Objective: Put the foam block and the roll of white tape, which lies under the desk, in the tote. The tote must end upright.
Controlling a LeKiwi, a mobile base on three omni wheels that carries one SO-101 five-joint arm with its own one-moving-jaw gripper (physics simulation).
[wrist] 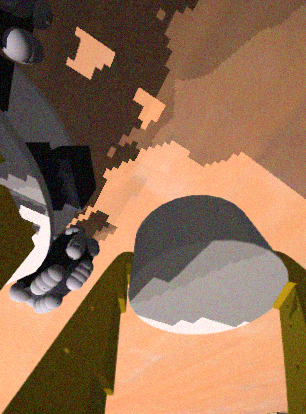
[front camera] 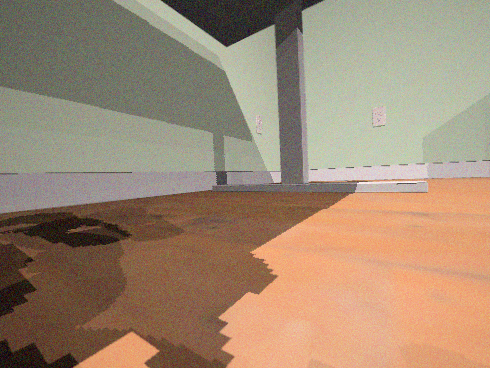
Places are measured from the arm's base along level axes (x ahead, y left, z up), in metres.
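Where they show: hand at its tool point: (wrist: pixel 133 263).
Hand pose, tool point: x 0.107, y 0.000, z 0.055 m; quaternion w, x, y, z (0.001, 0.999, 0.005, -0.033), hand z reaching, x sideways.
Things, the pixels of their top centre, and the offset from my tool point. "spot": a spot on its surface instead.
- white tape at its top centre: (wrist: pixel 205 300) 0.025 m ahead, 0.001 m right, 0.014 m up
- grey desk leg at a spot on its surface: (front camera: pixel 292 110) spot: 0.652 m ahead, 0.130 m right, 0.121 m up
My gripper (wrist: pixel 204 295) is shut on the roll of white tape (wrist: pixel 210 280), a short, pale cylinder in the lower middle of the wrist view. The two yellow jaws press on its left and right sides. Its side is in dark shade and its round face is partly lit. The roll is held above the wooden floor. Neither the gripper nor the roll shows in the front view. The foam block and the tote do not show in either view.
A grey desk leg (front camera: pixel 292 110) stands on a long foot bar (front camera: pixel 390 187) ahead in the front view. Pale green walls with a white baseboard (front camera: pixel 100 187) are behind it. Part of my base, with an omni wheel (wrist: pixel 55 275), shows at the left of the wrist view.
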